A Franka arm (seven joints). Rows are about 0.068 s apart.
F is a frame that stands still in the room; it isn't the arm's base.
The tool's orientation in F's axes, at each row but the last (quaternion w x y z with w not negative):
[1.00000, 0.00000, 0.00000, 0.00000]
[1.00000, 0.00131, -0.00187, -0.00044]
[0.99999, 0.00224, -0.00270, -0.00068]
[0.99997, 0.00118, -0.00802, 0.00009]
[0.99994, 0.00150, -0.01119, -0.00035]
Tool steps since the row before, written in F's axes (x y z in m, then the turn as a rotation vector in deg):
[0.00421, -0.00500, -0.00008, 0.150, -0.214, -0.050]
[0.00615, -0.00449, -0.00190, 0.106, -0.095, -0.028]
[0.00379, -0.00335, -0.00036, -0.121, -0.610, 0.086]
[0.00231, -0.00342, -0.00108, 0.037, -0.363, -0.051]
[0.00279, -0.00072, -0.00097, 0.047, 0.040, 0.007]
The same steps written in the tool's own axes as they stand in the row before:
[0.00421, -0.00500, -0.00008, 0.150, -0.214, -0.050]
[0.00615, -0.00449, -0.00191, 0.106, -0.095, -0.028]
[0.00379, -0.00335, -0.00037, -0.120, -0.610, 0.089]
[0.00229, -0.00342, -0.00111, 0.036, -0.363, -0.051]
[0.00277, -0.00072, -0.00103, 0.047, 0.040, 0.006]

